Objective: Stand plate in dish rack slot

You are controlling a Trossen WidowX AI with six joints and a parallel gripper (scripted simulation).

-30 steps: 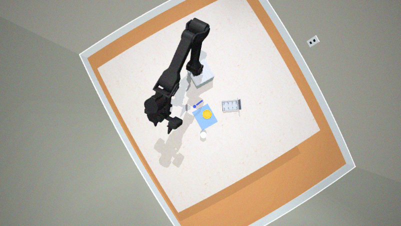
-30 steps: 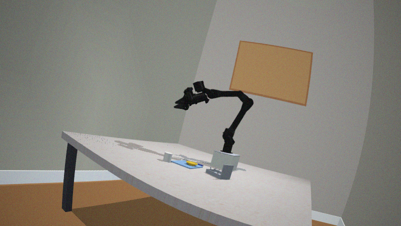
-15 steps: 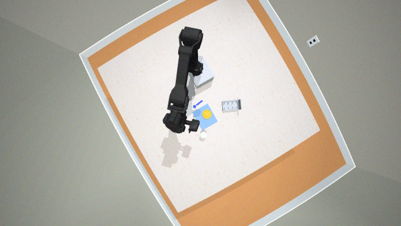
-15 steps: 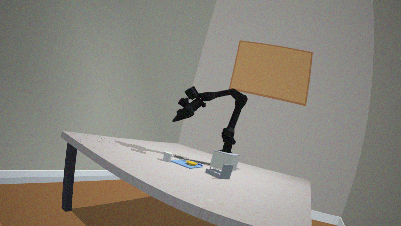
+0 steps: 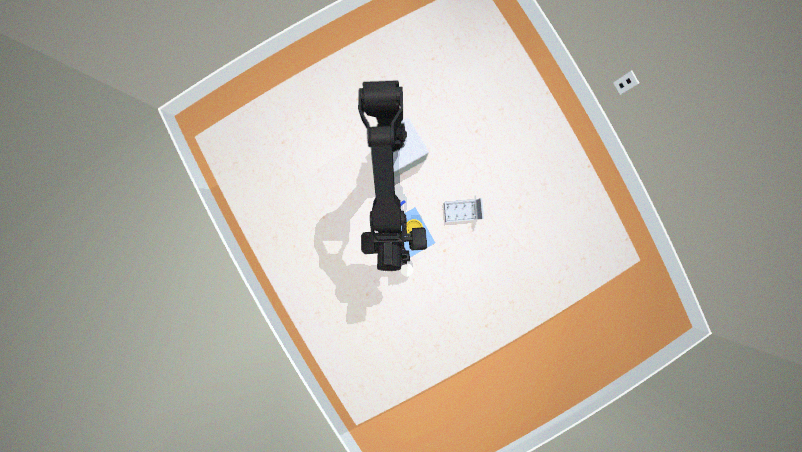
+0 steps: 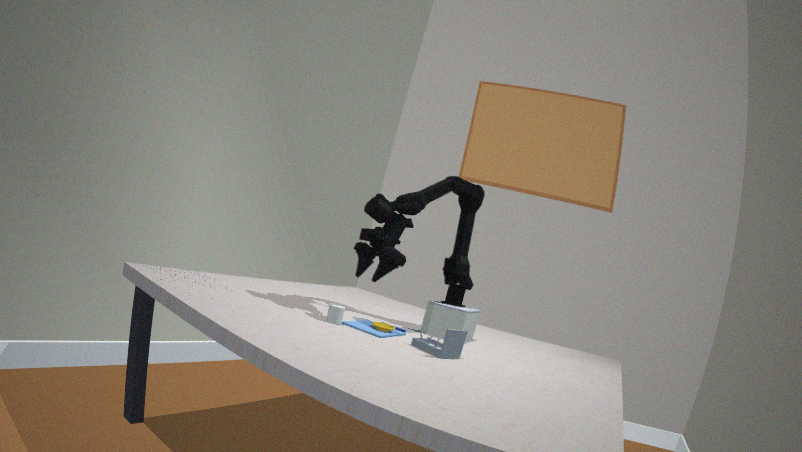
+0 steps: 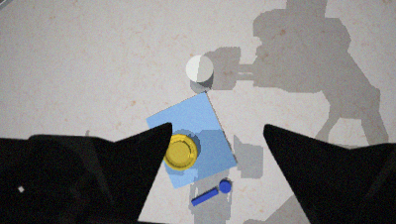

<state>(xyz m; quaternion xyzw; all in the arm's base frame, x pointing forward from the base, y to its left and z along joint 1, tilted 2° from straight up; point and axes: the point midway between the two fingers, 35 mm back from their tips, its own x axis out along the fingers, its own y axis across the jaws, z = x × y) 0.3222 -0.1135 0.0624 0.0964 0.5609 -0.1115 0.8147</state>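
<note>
My gripper tip is now 12 cm above the yellow plate, 8 cm to the right of it and 4 cm past it. The rest, counted from my gripper tip: blue spoon (13 cm below, 13 cm behind, 4 cm to the left); then white cup (11 cm below, 9 cm ahead); then blue mat (13 cm below, 6 cm to the left, 2 cm behind).
</note>
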